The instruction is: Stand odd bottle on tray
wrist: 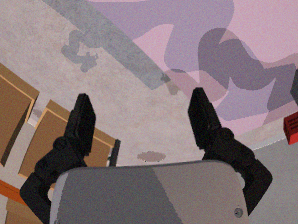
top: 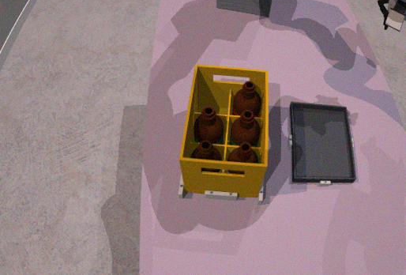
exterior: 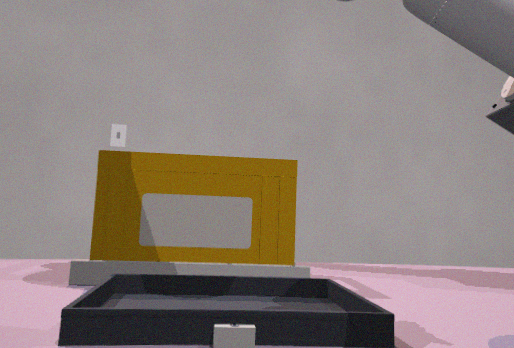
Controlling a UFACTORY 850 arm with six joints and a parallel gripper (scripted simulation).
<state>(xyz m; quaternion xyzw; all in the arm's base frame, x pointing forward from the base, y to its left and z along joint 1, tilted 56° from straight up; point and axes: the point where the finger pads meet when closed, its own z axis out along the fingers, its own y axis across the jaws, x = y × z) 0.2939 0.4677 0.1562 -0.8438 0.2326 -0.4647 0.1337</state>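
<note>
Now: the yellow crate 520 mm to the right of my hand, 220 mm below it and 160 mm ahead of it. From my hand the other things lie so: tray: 290 mm below, 240 mm to the right, 170 mm ahead; then bottle: 460 mm to the right, 220 mm below, 80 mm ahead.
</note>
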